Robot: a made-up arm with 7 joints. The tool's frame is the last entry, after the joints.
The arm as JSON. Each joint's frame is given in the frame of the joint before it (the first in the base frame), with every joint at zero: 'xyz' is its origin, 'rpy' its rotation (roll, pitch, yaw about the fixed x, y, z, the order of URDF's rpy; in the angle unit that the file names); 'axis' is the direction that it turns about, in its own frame. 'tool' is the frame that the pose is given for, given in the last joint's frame.
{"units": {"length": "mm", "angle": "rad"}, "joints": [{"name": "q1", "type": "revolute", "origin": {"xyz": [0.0, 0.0, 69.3], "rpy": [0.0, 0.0, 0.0]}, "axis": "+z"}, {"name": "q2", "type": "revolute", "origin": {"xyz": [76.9, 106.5, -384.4], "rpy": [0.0, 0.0, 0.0]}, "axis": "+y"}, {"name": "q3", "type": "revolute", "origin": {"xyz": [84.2, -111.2, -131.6], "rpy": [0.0, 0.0, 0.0]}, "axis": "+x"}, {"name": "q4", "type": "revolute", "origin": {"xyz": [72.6, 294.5, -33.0], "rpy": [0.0, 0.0, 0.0]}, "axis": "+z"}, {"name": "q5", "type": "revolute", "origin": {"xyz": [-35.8, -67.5, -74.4], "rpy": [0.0, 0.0, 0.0]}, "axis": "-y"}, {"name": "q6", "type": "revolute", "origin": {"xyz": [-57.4, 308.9, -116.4], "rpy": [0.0, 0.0, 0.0]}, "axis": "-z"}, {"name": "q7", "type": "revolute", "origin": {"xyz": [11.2, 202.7, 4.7], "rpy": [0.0, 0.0, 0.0]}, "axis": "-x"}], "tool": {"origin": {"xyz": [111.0, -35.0, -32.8], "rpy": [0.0, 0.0, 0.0]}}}
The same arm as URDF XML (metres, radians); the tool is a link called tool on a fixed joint. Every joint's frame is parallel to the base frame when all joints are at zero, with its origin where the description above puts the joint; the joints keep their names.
<robot name="arm">
  <link name="base_link"/>
  <link name="link1"/>
  <link name="link2"/>
  <link name="link3"/>
  <link name="link4"/>
  <link name="link5"/>
  <link name="link6"/>
  <link name="link7"/>
  <link name="tool"/>
  <joint name="q1" type="continuous">
    <parent link="base_link"/>
    <child link="link1"/>
    <origin xyz="0 0 0.0693"/>
    <axis xyz="0 0 1"/>
  </joint>
  <joint name="q2" type="continuous">
    <parent link="link1"/>
    <child link="link2"/>
    <origin xyz="0.0769 0.1065 -0.3844"/>
    <axis xyz="0 1 0"/>
  </joint>
  <joint name="q3" type="continuous">
    <parent link="link2"/>
    <child link="link3"/>
    <origin xyz="0.0842 -0.1112 -0.1316"/>
    <axis xyz="1 0 0"/>
  </joint>
  <joint name="q4" type="continuous">
    <parent link="link3"/>
    <child link="link4"/>
    <origin xyz="0.0726 0.2945 -0.033"/>
    <axis xyz="0 0 1"/>
  </joint>
  <joint name="q5" type="continuous">
    <parent link="link4"/>
    <child link="link5"/>
    <origin xyz="-0.0358 -0.0675 -0.0744"/>
    <axis xyz="0 -1 0"/>
  </joint>
  <joint name="q6" type="continuous">
    <parent link="link5"/>
    <child link="link6"/>
    <origin xyz="-0.0574 0.3089 -0.1164"/>
    <axis xyz="0 0 -1"/>
  </joint>
  <joint name="q7" type="continuous">
    <parent link="link6"/>
    <child link="link7"/>
    <origin xyz="0.0112 0.2027 0.0047"/>
    <axis xyz="-1 0 0"/>
  </joint>
  <joint name="tool_fixed" type="fixed">
    <parent link="link7"/>
    <child link="tool"/>
    <origin xyz="0.111 -0.035 -0.0328"/>
  </joint>
</robot>

